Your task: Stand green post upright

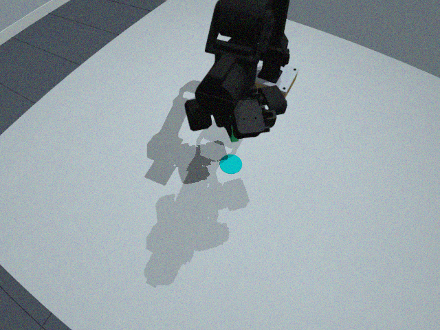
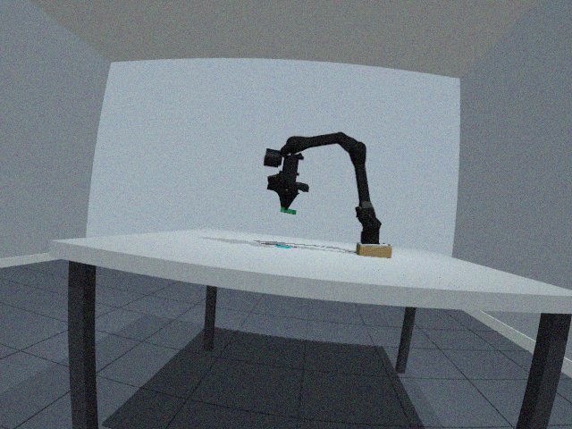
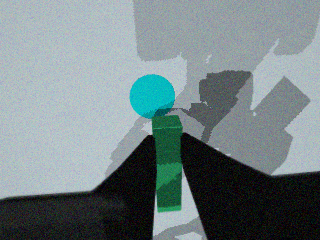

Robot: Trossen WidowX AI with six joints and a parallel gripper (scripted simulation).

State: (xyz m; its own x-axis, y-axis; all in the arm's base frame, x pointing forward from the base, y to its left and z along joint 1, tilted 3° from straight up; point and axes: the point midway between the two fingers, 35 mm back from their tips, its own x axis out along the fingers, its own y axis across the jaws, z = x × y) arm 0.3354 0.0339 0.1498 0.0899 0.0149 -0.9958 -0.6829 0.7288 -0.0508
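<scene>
The cyan circle is 1 cm behind my gripper tip and 14 cm below it. The rest, counted from my gripper tip: green post (2 cm behind, 1 cm to the right).
</scene>
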